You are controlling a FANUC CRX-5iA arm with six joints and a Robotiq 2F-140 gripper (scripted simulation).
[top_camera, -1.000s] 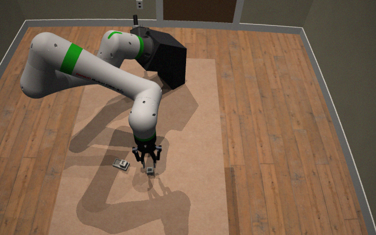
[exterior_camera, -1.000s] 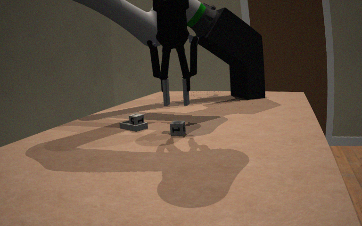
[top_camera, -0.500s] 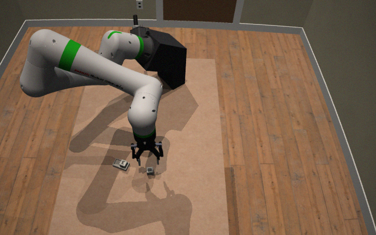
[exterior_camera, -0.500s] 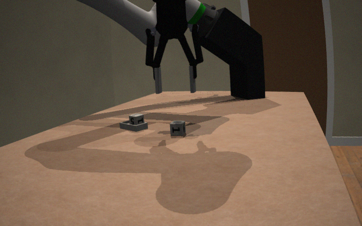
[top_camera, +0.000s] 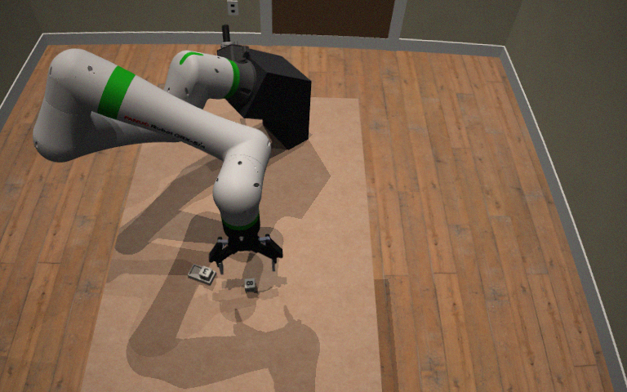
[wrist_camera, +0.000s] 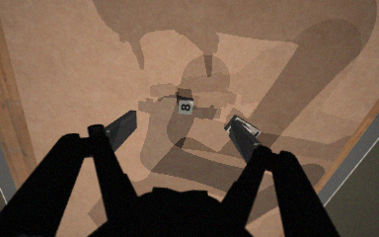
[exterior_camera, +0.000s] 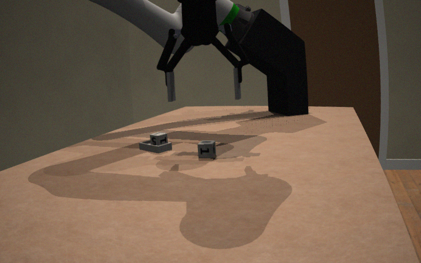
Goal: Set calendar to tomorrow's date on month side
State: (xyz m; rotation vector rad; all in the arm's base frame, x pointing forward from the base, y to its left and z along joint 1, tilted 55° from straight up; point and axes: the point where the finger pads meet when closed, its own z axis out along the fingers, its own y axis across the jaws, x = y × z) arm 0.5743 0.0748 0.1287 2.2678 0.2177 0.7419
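The grey number cube is 120 mm below my hand. From my hand the other things lie so: grey calendar tray: 150 mm to the right, 120 mm below, 60 mm behind.
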